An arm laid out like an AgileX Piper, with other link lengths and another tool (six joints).
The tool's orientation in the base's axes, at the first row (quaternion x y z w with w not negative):
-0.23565 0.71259 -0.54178 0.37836
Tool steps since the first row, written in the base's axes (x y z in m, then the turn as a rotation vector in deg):
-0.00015 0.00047 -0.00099 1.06 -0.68 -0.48
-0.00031 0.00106 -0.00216 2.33 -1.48 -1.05
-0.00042 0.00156 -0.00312 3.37 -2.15 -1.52
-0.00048 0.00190 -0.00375 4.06 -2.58 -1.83
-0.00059 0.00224 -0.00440 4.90 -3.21 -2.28
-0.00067 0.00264 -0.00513 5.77 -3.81 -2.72
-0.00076 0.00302 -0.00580 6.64 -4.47 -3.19
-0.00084 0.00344 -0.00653 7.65 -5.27 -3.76
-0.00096 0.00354 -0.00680 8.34 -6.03 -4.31
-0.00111 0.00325 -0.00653 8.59 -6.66 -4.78
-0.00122 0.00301 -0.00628 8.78 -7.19 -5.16
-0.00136 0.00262 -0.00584 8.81 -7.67 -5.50
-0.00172 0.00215 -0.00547 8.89 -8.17 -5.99
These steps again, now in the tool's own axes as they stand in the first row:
0.00002 0.00107 -0.00027 0.00 0.33 1.31
0.00001 0.00235 -0.00060 0.00 0.72 2.86
-0.00002 0.00341 -0.00086 0.00 1.05 4.15
-0.00006 0.00410 -0.00103 0.00 1.26 4.99
-0.00007 0.00481 -0.00124 0.09 1.56 6.09
-0.00011 0.00562 -0.00145 0.14 1.86 7.19
-0.00015 0.00637 -0.00166 0.24 2.17 8.33
-0.00021 0.00718 -0.00188 0.39 2.55 9.68
-0.00013 0.00746 -0.00200 0.69 2.89 10.75
0.00010 0.00711 -0.00198 1.15 3.17 11.39
0.00027 0.00679 -0.00196 1.54 3.38 11.90
0.00052 0.00624 -0.00190 1.97 3.57 12.25
0.00099 0.00572 -0.00195 2.44 3.89 12.67

